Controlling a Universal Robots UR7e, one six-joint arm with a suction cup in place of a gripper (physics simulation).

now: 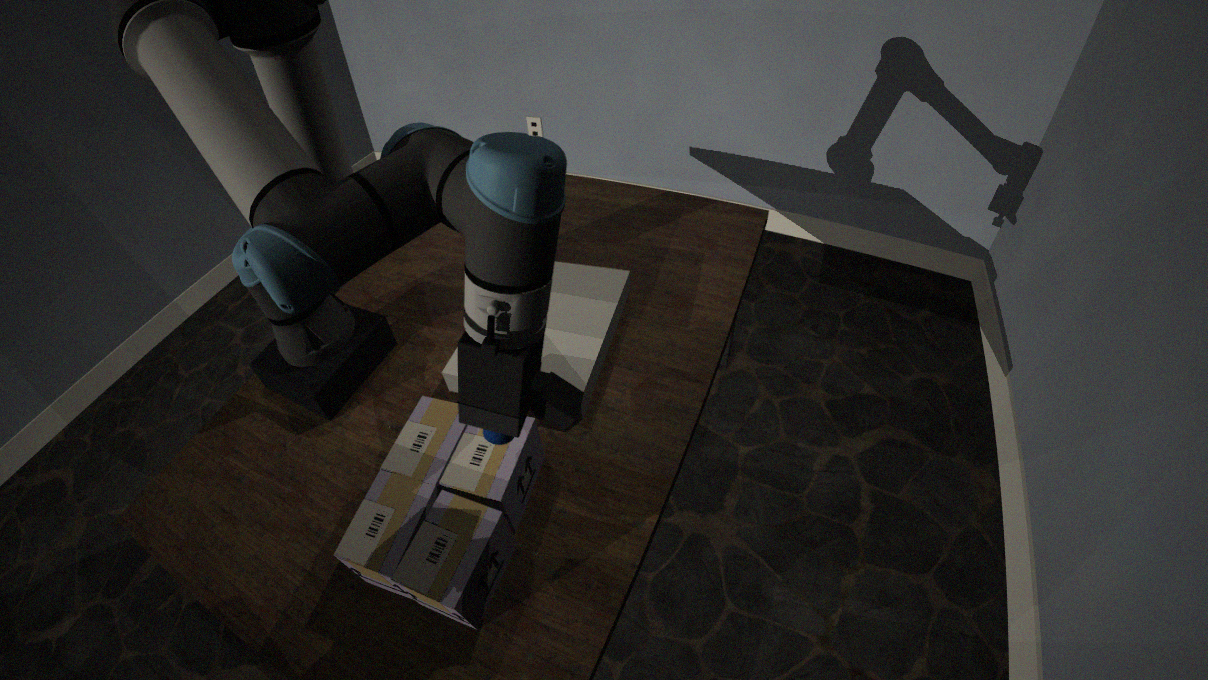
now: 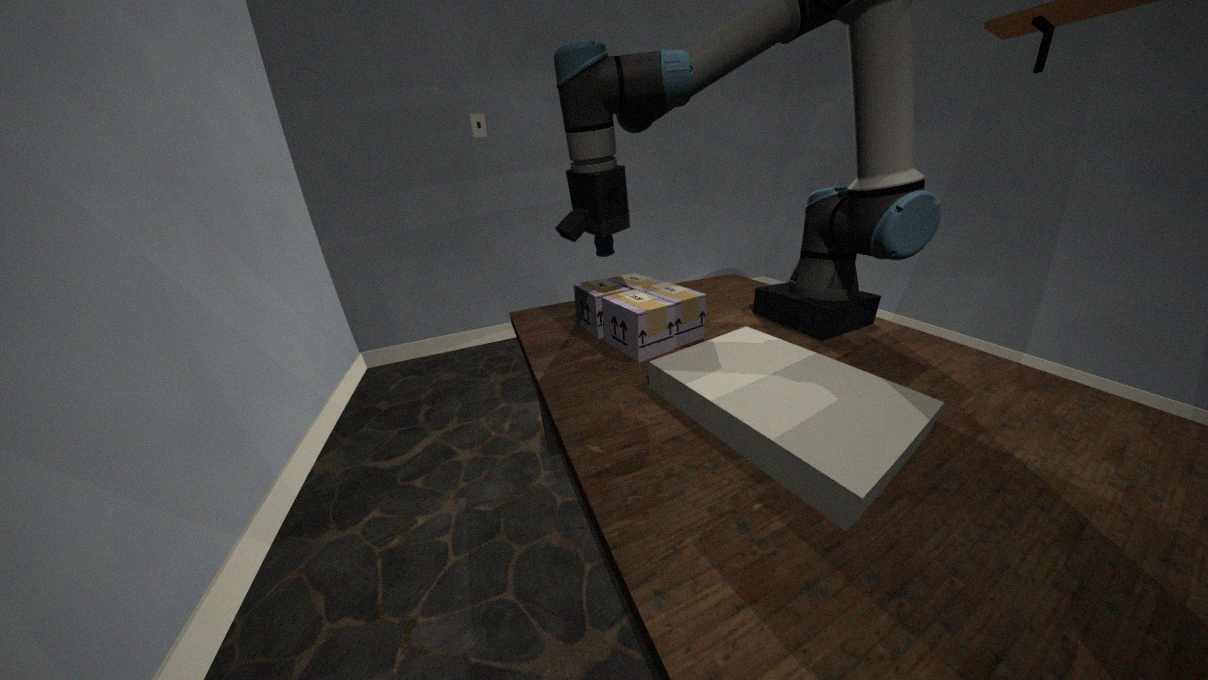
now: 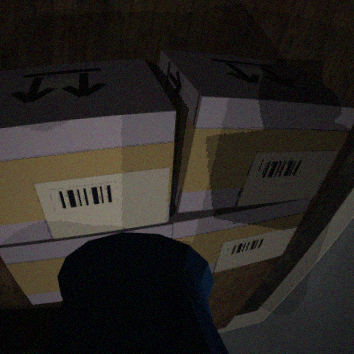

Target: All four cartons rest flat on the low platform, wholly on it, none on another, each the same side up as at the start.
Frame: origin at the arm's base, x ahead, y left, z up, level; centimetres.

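Where they show: hand, its tool point: [image 2: 605,252] [image 3: 136,291]; arm's base, origin of its link: [image 1: 318,335] [image 2: 821,292].
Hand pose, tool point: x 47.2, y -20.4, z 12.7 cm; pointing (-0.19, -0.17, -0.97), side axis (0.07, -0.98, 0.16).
Each offset is from my tool point to the top centre of the thing. Level surfaces: height alone.
Four lilac cartons with tan bands and barcode labels stand flat on the table in a two-by-two block, labels up. The near-platform pair is a brightly lit carton {dy +3.0, dx -4.8, dz -9.8 cm} [image 1: 477,460] [image 2: 623,320] [image 3: 100,200] and its neighbour {dy +3.0, dx -13.9, dz -9.8 cm} [image 1: 420,439] [image 2: 693,310] [image 3: 32,280]. The far pair is a shaded carton {dy -10.9, dx -5.2, dz -9.8 cm} [image 1: 439,553] [image 2: 589,308] [image 3: 280,170] and another carton {dy -9.9, dx -14.4, dz -9.8 cm} [image 1: 371,527] [image 3: 260,245]. My gripper, a blue suction cup [image 1: 497,435] [image 2: 603,245] [image 3: 135,265], is open, holds nothing and hangs above the cartons with a gap. The low pale platform {dy +33.5, dx -7.2, dz -14.9 cm} [image 1: 583,312] [image 2: 845,413] bears no carton.
The wooden table {dz -19.7 cm} [image 1: 667,278] [image 2: 676,506] carries the cartons, the platform and the arm's black base [image 1: 325,367] [image 2: 815,312]. The table's long edge runs beside the block, with dark stone floor [image 1: 803,506] [image 2: 422,506] below. A wall shelf [image 2: 1073,15] is at the upper right.
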